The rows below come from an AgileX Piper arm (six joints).
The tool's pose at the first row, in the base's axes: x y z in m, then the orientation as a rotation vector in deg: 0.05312, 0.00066, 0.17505, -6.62, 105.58, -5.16
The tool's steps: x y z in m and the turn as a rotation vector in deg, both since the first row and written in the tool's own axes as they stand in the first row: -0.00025, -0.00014, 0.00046, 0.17, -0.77, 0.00; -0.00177, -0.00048, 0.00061, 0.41, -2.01, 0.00; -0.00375, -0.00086, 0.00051, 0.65, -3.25, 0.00; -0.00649, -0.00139, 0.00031, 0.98, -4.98, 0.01; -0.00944, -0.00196, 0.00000, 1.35, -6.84, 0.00; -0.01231, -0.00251, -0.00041, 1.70, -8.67, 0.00; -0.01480, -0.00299, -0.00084, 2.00, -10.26, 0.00; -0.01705, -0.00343, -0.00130, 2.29, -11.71, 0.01; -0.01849, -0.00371, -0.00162, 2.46, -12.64, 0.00; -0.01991, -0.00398, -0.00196, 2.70, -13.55, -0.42; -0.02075, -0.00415, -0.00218, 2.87, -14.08, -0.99; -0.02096, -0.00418, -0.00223, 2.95, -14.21, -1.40
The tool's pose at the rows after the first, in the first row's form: 0.05363, 0.00055, 0.17518, -6.52, 104.80, -5.26; 0.05420, 0.00041, 0.17663, -6.39, 103.55, -5.39; 0.05465, 0.00028, 0.17860, -6.25, 102.29, -5.52; 0.05521, 0.00010, 0.18133, -6.06, 100.55, -5.68; 0.05573, -0.00009, 0.18430, -5.86, 98.66, -5.89; 0.05612, -0.00028, 0.18722, -5.67, 96.81, -6.06; 0.05639, -0.00044, 0.18977, -5.50, 95.21, -6.21; 0.05657, -0.00059, 0.19210, -5.34, 93.74, -6.35; 0.05666, -0.00068, 0.19360, -5.25, 92.80, -6.44; 0.05672, -0.00077, 0.19508, -5.49, 91.86, -6.86; 0.05674, -0.00083, 0.19596, -5.89, 91.29, -7.35; 0.05675, -0.00084, 0.19618, -6.20, 91.13, -7.69
